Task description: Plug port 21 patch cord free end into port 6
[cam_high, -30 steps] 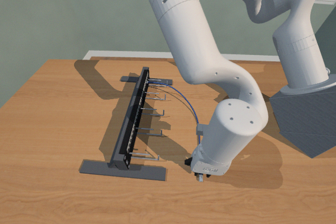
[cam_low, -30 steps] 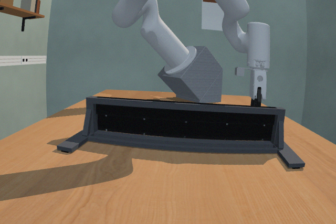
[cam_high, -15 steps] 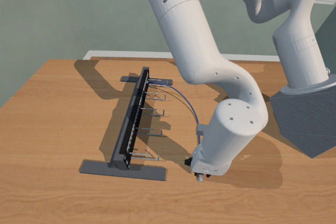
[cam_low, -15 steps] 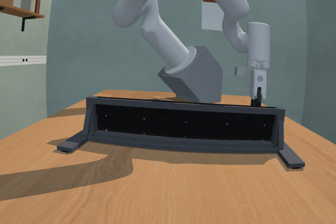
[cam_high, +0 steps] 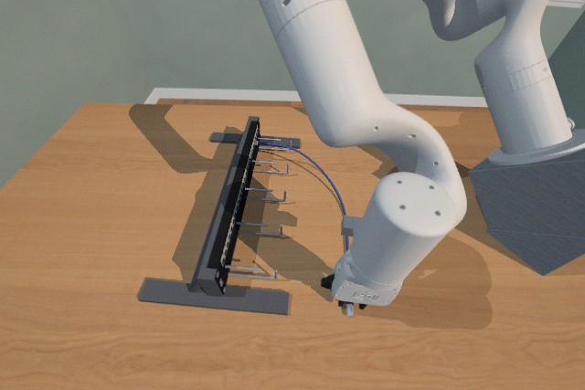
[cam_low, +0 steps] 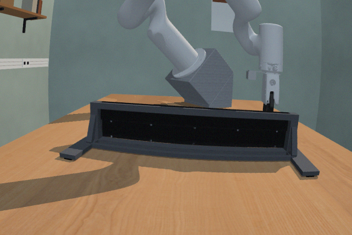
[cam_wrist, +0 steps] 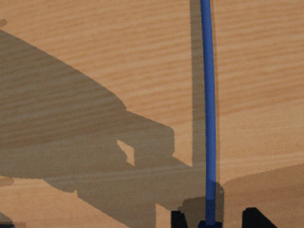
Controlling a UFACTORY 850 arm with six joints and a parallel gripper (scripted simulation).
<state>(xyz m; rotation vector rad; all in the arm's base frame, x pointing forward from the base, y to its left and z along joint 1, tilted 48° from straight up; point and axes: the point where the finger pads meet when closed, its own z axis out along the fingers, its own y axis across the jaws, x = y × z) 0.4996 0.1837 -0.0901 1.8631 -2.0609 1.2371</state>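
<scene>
My gripper is now 10 mm short of the clear plug, 20 mm to the right of it and 30 mm above it.
</scene>
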